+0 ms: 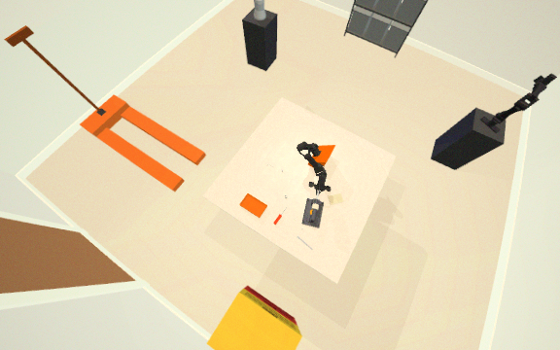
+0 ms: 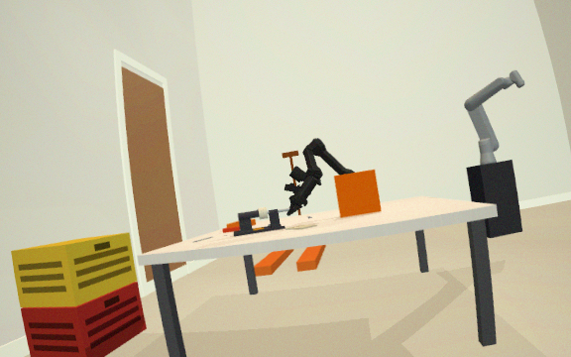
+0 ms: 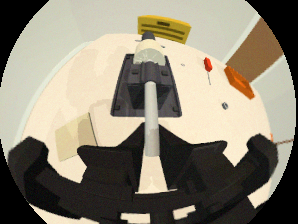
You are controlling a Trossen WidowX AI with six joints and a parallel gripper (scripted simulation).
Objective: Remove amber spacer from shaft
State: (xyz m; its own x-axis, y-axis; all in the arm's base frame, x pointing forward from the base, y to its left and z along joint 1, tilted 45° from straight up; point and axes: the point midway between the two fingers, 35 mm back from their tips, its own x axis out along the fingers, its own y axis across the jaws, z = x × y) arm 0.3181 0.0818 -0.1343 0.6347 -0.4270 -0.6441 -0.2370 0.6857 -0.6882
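My gripper tip is now 50 mm short of the grey shaft, 10 mm to the right of it and 30 mm below it. Also, from my gripper tip: beige card 60 mm behind, 160 mm to the left, 50 mm below; then white spacer 110 mm ahead, 30 mm to the left, 30 mm above; then dark shaft fixture 150 mm ahead, 40 mm to the left.
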